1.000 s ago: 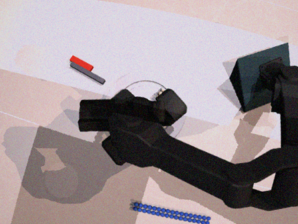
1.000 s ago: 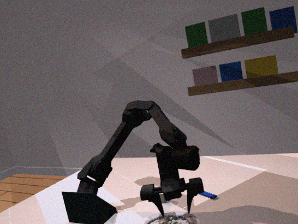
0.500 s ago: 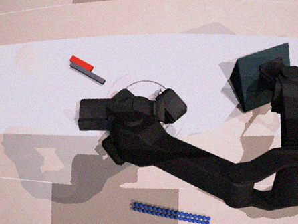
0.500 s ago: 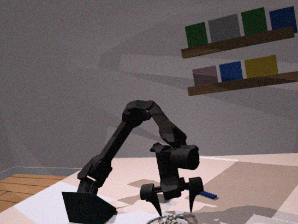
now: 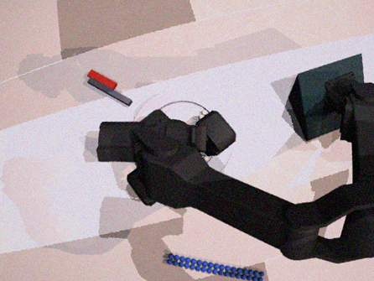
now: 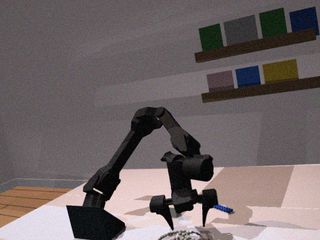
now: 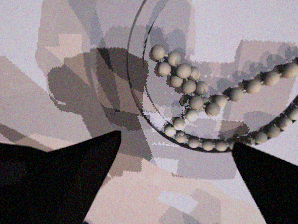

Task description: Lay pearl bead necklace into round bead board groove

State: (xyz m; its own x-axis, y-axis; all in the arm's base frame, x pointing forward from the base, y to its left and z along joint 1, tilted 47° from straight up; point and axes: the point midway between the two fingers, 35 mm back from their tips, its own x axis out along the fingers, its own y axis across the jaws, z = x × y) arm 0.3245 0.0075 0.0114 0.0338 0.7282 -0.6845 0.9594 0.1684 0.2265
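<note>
Right now the round bead board is 10 mm behind my gripper tip, 60 mm to the right of it and 10 mm below it. From my gripper tip the other things lie so: small beige cube: 90 mm behind, 120 mm to the left, 10 mm below; grey block: 100 mm ahead, 230 mm to the right, 20 mm below.
</note>
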